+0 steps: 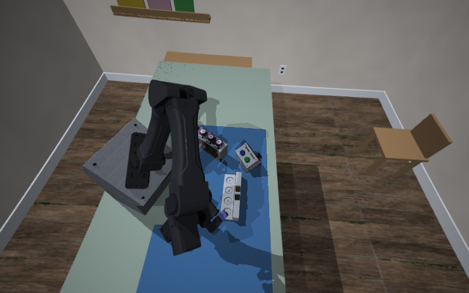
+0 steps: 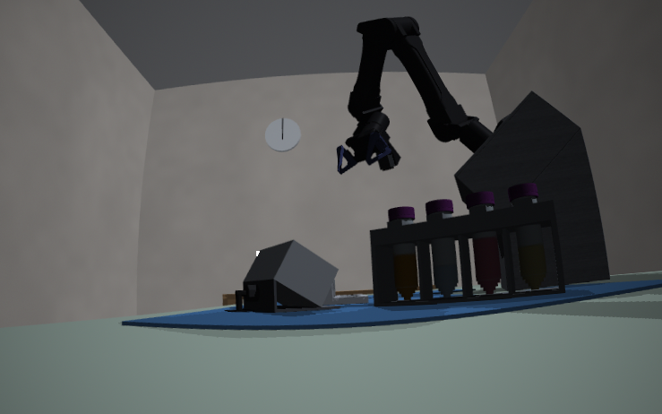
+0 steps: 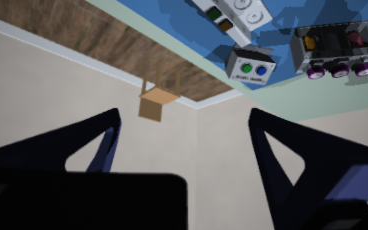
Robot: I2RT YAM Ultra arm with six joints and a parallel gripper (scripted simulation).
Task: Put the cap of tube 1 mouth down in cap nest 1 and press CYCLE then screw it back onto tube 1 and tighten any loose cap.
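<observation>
The threaded neck of tube 1 lies 49 cm to the left of my hand, 20 cm below it and 2 cm behind it. From my hand the other things lie so: green ready key 28 cm to the left, 25 cm below, 20 cm ahead; key desk 30 cm to the left, 26 cm below, 21 cm ahead; blue cycle key 32 cm to the left, 25 cm below, 19 cm ahead.
</observation>
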